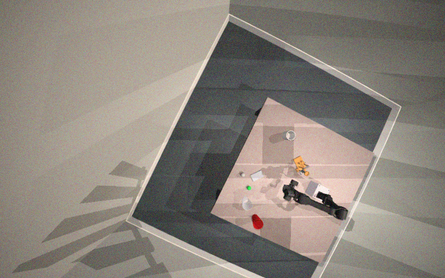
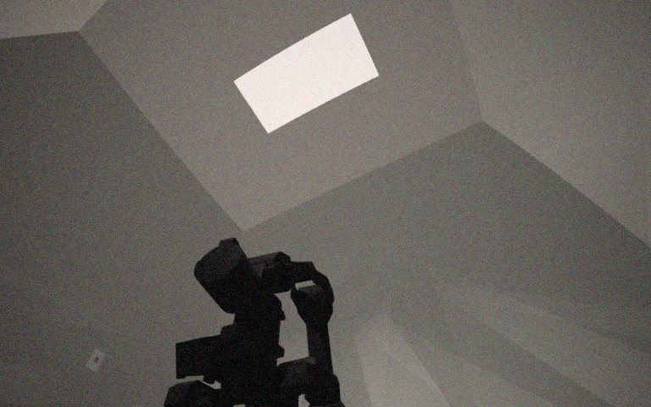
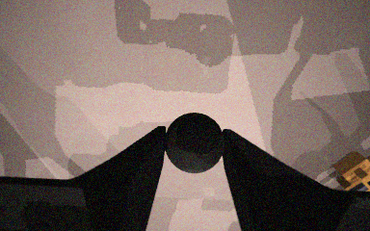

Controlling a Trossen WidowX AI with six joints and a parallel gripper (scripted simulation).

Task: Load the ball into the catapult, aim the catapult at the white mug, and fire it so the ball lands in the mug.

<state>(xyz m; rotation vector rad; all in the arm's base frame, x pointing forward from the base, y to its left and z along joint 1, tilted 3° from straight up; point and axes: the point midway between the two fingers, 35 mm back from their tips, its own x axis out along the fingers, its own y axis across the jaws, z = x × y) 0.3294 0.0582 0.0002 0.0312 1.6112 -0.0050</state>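
Right now my gripper tip is 100 mm past the orange wooden catapult, 220 mm to the left of it and 40 mm above it. Also, from my gripper tip: catapult frame (90 mm behind, 250 mm to the right, 10 mm below); then dark ball (10 mm above); then flat grey block (270 mm ahead, 20 mm to the left, 80 mm below).
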